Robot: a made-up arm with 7 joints.
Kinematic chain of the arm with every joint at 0, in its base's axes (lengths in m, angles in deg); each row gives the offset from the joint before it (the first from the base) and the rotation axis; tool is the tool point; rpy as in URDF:
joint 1: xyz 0 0 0.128 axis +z
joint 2: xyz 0 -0.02 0.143 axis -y
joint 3: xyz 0 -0.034 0.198 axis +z
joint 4: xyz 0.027 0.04 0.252 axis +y
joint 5: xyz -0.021 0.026 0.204 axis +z
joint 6: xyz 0 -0.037 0.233 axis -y
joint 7: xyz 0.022 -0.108 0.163 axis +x
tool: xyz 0 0 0 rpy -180 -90 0
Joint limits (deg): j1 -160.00..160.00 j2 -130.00..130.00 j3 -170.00..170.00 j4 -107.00..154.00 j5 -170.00..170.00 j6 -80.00..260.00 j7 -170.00..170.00
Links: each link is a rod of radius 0.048 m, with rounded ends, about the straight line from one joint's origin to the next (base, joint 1, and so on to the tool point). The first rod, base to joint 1, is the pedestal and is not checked.
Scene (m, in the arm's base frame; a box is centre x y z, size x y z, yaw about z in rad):
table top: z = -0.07
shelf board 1: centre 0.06 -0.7 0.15 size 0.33 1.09 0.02 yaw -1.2
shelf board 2: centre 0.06 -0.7 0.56 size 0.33 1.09 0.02 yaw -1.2
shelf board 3: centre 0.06 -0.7 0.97 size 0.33 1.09 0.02 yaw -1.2
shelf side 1: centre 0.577 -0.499 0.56 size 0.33 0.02 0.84 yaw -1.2
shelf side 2: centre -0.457 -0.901 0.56 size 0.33 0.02 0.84 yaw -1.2
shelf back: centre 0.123 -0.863 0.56 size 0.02 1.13 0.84 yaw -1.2
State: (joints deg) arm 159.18 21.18 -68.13 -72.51 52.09 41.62 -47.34
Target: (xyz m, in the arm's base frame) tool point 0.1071 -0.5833 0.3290
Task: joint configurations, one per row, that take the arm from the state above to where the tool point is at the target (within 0.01 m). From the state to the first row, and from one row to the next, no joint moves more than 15 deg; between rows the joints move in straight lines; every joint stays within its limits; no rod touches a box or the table.
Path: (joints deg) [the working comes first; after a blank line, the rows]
Joints at the target: 142.28 40.48 -67.93 -102.64 42.87 44.57 -47.34
Straight joint move there: touches shelf board 2.

1: 159.45 7.78 -59.60 -79.90 49.65 50.73 -47.34
2: 159.73 -5.61 -51.07 -87.29 47.22 59.83 -47.34
3: 160.00 -19.01 -42.54 -94.67 44.78 68.94 -47.34
4: 157.00 -6.92 -52.11 -97.75 33.31 75.25 -47.34
5: 154.00 5.16 -61.68 -100.84 21.84 81.56 -47.34
6: 151.01 17.24 -71.24 -103.92 10.38 87.87 -47.34
7: 148.01 29.33 -80.81 -107.00 -1.09 94.18 -47.34
8: 146.57 32.12 -77.59 -105.91 9.90 81.78 -47.34
9: 145.14 34.90 -74.37 -104.82 20.89 69.38 -47.34
10: 143.71 37.69 -71.15 -103.73 31.88 56.98 -47.34
11: 142.28 40.48 -67.93 -102.64 42.87 44.57 -47.34

